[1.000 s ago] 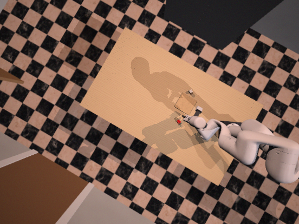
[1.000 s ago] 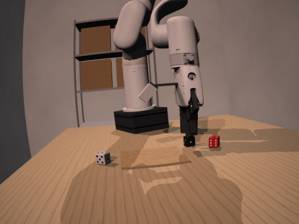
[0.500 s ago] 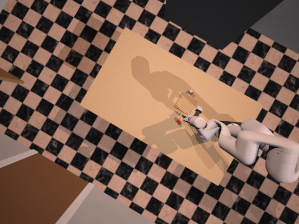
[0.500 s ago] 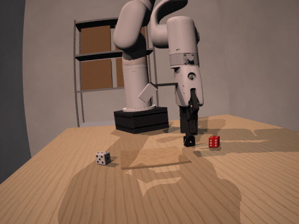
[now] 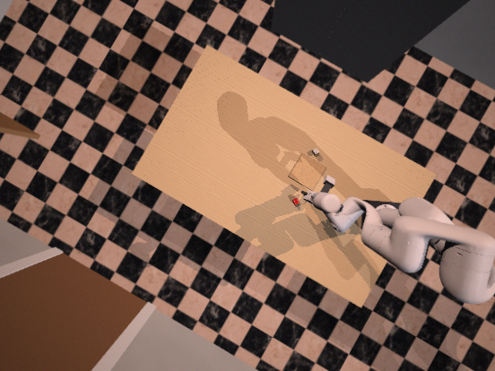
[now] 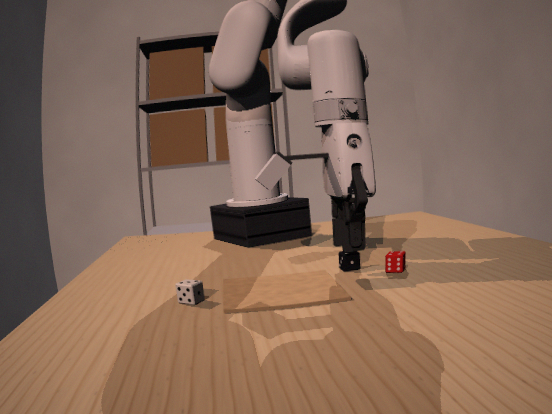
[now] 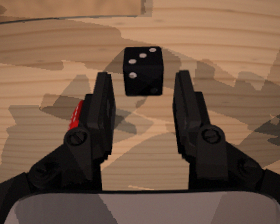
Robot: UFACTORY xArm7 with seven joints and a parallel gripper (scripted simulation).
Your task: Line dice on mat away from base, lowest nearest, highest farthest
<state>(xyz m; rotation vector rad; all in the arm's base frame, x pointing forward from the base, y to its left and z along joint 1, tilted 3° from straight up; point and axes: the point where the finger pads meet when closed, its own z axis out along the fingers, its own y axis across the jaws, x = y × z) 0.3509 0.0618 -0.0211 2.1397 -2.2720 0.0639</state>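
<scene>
The black die is 40 mm below my hand. Round my hand: white die: 220 mm to the right, 70 mm ahead, 40 mm below; then thin mat: 110 mm to the right, 60 mm ahead, 50 mm below; then red die: 50 mm to the left, 50 mm ahead, 40 mm below.
</scene>
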